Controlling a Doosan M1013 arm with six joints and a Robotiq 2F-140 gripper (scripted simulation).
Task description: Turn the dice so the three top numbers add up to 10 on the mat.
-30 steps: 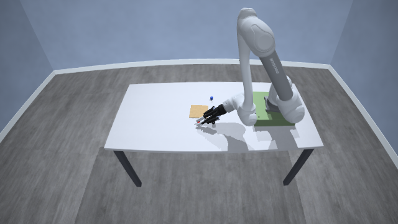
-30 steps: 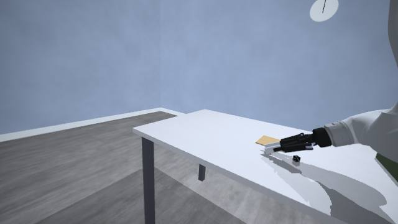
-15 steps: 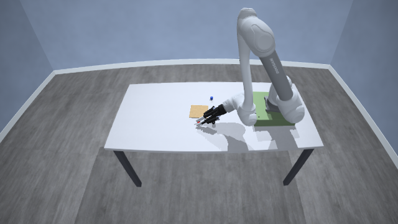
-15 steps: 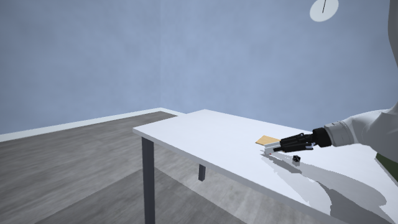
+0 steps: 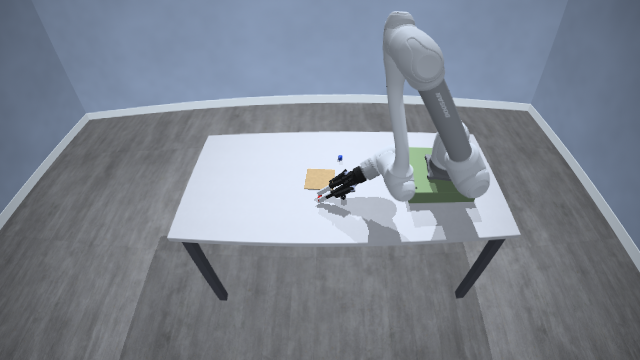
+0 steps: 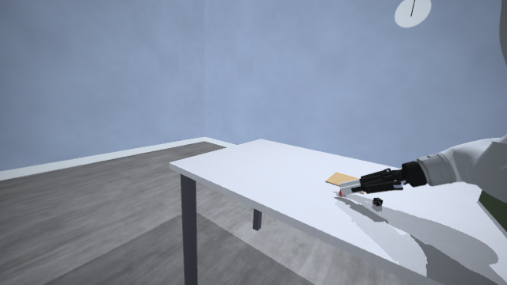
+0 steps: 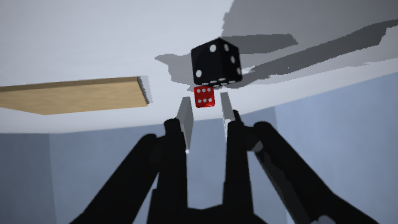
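Right now the red die is 2 cm ahead of my hand, 1 cm to the left of it and 2 cm below it. Also, from my hand: black die (8 cm behind, 2 cm to the right, 2 cm below); then blue die (4 cm behind, 29 cm to the right, 2 cm below); then tan mat (4 cm ahead, 12 cm to the right, 3 cm below).
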